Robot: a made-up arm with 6 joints. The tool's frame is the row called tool. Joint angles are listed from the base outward. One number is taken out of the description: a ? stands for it. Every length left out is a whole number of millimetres.
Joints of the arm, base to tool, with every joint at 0 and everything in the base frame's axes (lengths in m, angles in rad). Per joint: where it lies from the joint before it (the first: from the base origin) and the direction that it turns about. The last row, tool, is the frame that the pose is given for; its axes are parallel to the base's.
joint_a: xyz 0 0.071 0.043 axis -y
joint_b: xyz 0.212 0 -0.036 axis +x
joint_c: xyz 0 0.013 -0.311 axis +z
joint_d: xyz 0.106 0.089 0 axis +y
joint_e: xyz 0.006 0 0.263 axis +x
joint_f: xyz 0 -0.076 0.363 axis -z
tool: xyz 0.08 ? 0
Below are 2 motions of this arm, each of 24 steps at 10 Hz.
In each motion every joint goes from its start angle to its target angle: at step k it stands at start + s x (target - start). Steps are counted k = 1, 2, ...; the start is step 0. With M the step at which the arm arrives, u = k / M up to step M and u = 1 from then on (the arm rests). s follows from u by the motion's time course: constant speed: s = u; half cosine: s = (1 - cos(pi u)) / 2; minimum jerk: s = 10 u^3 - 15 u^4 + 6 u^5.
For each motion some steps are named. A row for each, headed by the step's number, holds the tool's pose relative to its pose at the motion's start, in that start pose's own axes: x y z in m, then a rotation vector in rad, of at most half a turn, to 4 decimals.
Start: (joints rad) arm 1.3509 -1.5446 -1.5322 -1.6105 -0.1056 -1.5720
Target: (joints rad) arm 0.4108 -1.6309 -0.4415 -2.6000 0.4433 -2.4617
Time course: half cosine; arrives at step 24
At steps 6, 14, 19, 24:
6: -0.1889 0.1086 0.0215 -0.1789 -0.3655 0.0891
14: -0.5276 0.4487 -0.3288 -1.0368 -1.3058 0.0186
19: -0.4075 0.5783 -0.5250 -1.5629 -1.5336 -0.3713
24: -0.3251 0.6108 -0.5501 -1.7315 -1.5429 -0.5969

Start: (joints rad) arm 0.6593 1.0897 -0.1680 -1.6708 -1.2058 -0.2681
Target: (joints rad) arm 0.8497 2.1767 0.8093 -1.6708 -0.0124 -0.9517
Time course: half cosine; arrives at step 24
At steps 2, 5, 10, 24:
2: 0.0056 -0.0157 -0.0032 0.0418 0.0085 0.0056
5: 0.0284 -0.0907 -0.0291 0.2540 0.0410 0.0236
10: 0.0316 -0.2483 -0.1796 0.8924 0.0230 -0.0373
24: -0.2072 -0.0493 -0.4059 1.7443 -0.6927 -0.9286

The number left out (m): -0.083
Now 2 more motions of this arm.
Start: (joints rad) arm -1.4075 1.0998 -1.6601 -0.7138 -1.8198 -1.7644
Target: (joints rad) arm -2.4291 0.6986 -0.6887 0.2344 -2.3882 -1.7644
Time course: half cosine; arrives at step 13
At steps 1, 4, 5, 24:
1: 0.0086 -0.0039 0.0004 -0.0040 0.0135 0.0060
4: 0.1344 -0.0496 -0.0073 -0.0693 0.2199 0.0909
5: 0.2049 -0.0676 -0.0228 -0.1108 0.3444 0.1391
24: 0.5949 -0.0726 -0.3636 -0.4580 1.3236 0.5793

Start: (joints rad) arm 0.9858 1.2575 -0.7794 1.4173 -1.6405 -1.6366
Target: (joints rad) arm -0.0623 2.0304 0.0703 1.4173 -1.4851 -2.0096
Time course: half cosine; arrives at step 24
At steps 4, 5, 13, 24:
4: 0.0044 -0.0071 -0.0058 -0.0274 -0.0224 0.0733
5: 0.0060 -0.0092 -0.0087 -0.0442 -0.0348 0.1113
13: -0.0370 0.0573 -0.0554 -0.3561 -0.2009 0.4627
24: -0.1526 0.2285 -0.1956 -0.7204 -0.3368 0.5205

